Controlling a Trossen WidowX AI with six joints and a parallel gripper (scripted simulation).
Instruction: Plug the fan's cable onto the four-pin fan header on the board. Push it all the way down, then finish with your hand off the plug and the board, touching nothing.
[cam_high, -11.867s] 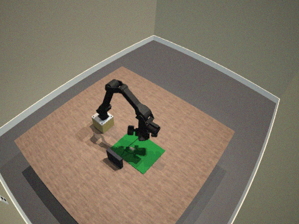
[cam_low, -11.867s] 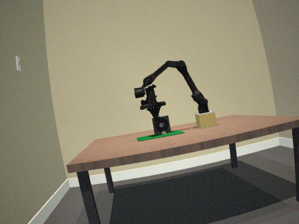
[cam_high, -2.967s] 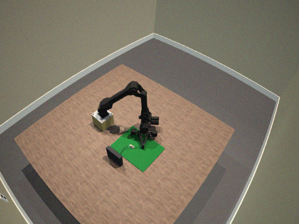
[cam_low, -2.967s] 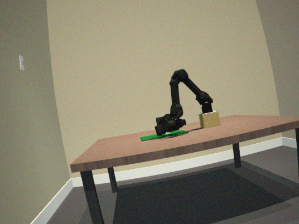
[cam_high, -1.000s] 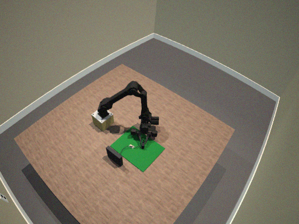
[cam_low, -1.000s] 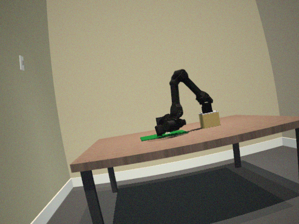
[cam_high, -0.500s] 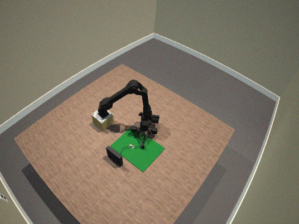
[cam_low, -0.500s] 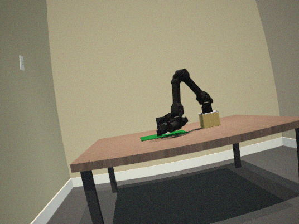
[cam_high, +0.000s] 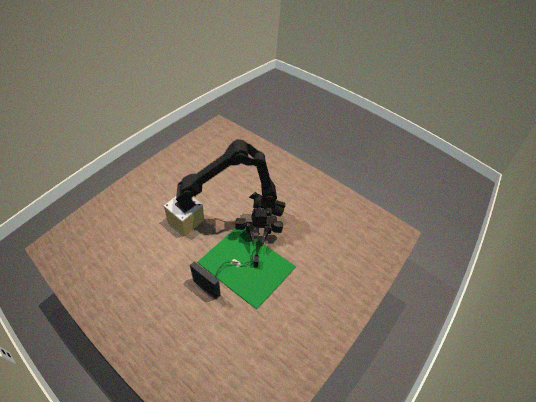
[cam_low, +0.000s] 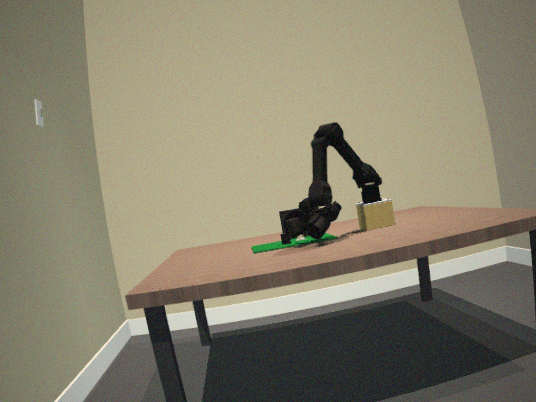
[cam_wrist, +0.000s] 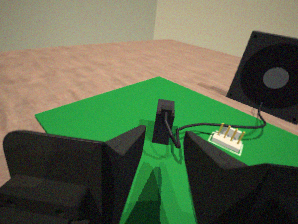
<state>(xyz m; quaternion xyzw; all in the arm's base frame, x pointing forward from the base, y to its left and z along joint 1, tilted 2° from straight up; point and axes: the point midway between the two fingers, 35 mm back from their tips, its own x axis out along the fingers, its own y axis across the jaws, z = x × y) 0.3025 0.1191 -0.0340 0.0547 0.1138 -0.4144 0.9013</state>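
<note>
My gripper tip is now 40 mm to the left of the dark plug, 30 mm short of it and 30 mm above it. Round my gripper tip: white four-pin header: 100 mm to the right, 50 mm below, 20 mm behind; then green board: 70 mm to the right, 70 mm below, 10 mm ahead; then black fan: 250 mm to the right, 20 mm behind, 10 mm above.
</note>
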